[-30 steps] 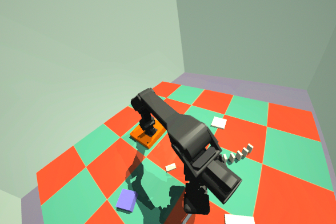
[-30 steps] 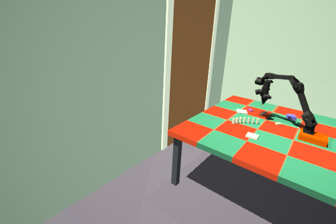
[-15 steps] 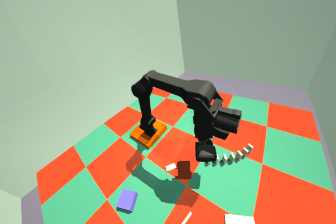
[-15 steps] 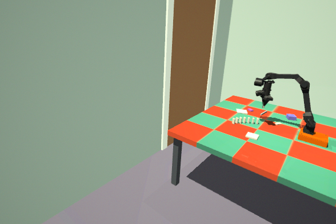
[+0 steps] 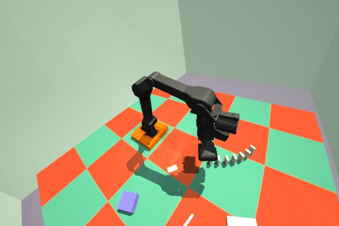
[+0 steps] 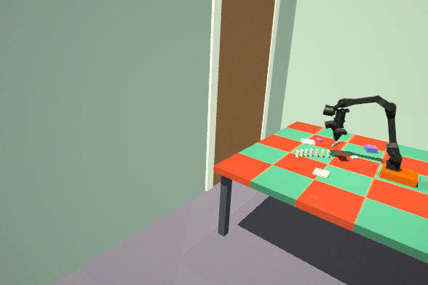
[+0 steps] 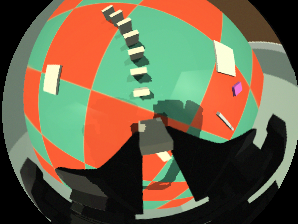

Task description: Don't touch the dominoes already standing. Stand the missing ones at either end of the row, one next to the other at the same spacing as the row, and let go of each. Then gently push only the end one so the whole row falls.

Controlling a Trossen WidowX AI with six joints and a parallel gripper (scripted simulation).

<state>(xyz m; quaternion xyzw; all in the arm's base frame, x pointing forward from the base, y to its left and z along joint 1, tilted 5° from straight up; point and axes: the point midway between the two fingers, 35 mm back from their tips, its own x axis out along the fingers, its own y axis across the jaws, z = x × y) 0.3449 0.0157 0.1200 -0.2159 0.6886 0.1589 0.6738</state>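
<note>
The thin stick lies 28 cm to the right of my gripper tip, 12 cm below it and 5 cm ahead of it. Round my gripper tip: purple block 33 cm to the right, 18 cm behind, 11 cm below; white card 29 cm to the left, 12 cm below, 2 cm behind; small purple piece 26 cm to the right, 17 cm ahead, 12 cm below.
</note>
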